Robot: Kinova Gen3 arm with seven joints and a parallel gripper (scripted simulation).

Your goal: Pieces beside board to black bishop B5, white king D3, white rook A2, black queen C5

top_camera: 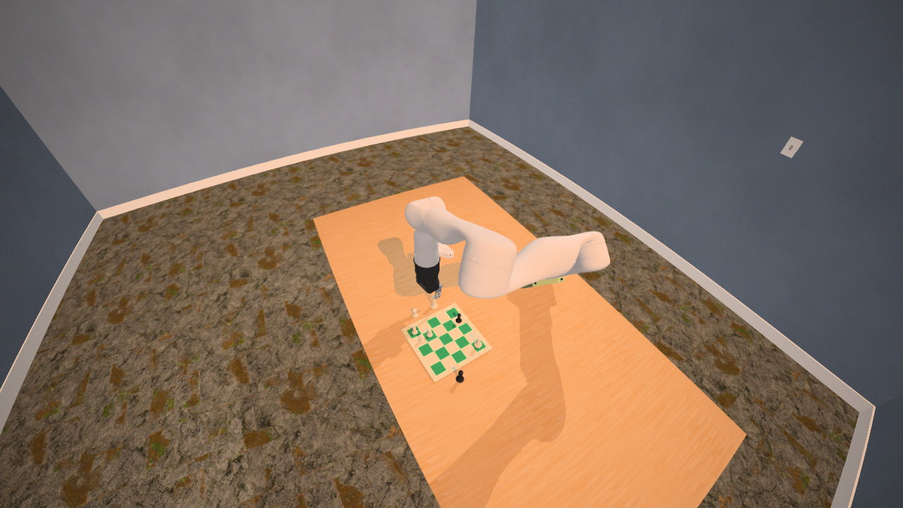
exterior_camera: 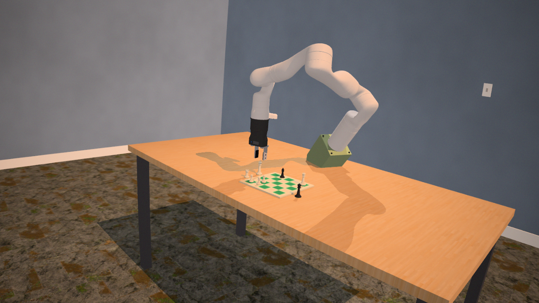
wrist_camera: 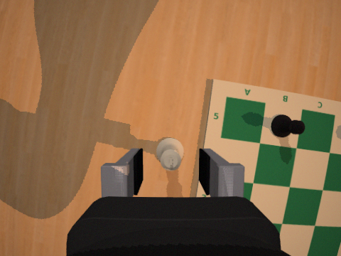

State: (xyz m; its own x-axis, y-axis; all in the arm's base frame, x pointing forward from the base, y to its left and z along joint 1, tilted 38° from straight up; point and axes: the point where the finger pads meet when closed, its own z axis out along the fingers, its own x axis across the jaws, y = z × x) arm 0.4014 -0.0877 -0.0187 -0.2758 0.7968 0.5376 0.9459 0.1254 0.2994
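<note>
The white king is 60 mm below my hand. The rest, counted from my hand: chessboard 20 mm ahead, 140 mm to the left, 90 mm below; then black bishop 50 mm behind, 90 mm to the left, 60 mm below; then white rook 80 mm ahead, 10 mm to the left, 70 mm below.
</note>
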